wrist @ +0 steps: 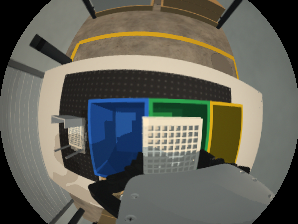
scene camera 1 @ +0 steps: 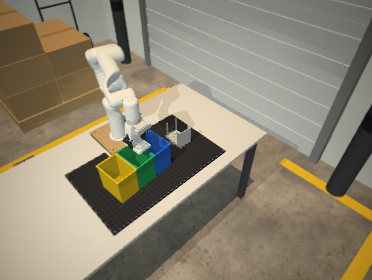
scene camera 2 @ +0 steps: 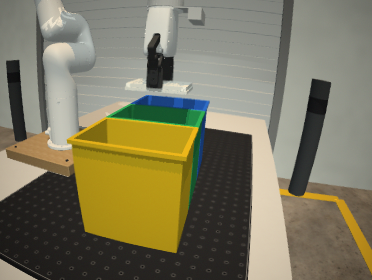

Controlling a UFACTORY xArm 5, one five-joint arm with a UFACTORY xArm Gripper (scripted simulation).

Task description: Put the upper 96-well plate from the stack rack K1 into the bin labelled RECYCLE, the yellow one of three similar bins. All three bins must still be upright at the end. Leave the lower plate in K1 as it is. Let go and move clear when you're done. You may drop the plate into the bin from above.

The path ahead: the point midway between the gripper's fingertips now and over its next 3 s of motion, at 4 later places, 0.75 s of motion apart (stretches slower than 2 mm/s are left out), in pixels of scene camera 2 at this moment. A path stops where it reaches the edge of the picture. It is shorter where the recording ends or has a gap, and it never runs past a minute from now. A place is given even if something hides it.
The gripper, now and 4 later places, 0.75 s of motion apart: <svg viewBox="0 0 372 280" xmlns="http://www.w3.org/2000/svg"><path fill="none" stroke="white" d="M160 85L153 90L142 98L136 109L136 115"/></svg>
